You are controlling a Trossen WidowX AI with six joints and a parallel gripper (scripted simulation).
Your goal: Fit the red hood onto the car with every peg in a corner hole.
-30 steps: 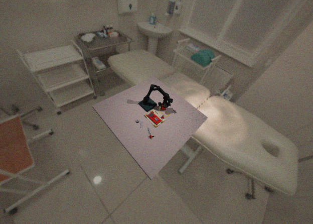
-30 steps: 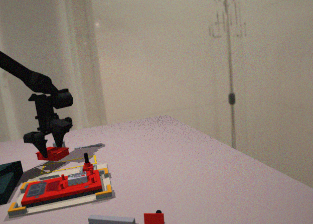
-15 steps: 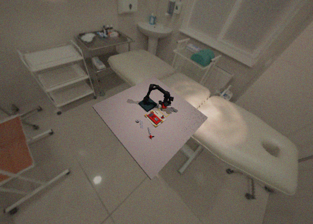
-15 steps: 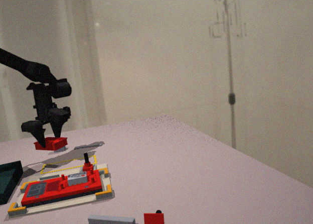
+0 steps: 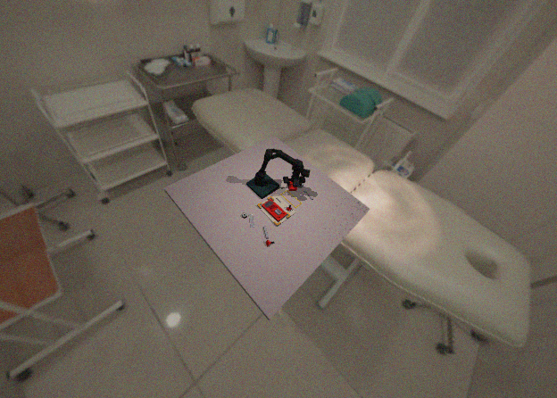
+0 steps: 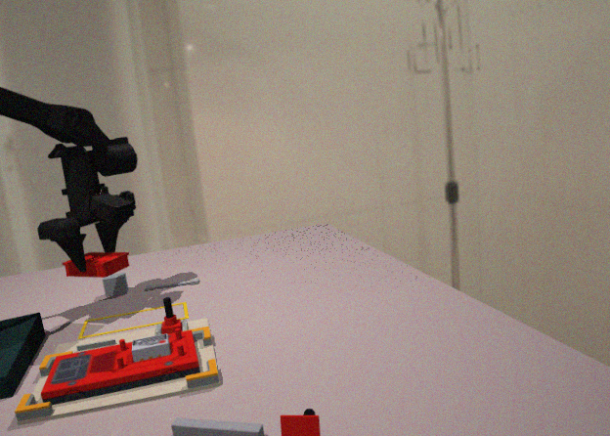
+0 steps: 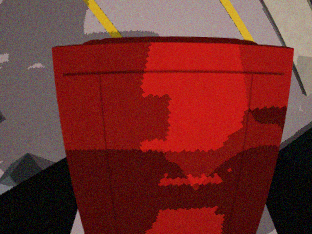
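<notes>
My gripper tip is 240 mm to the left of the grey engine block, 100 mm short of it and 80 mm above it. The rest, counted from my gripper tip: red hood: 10 mm above.
</notes>
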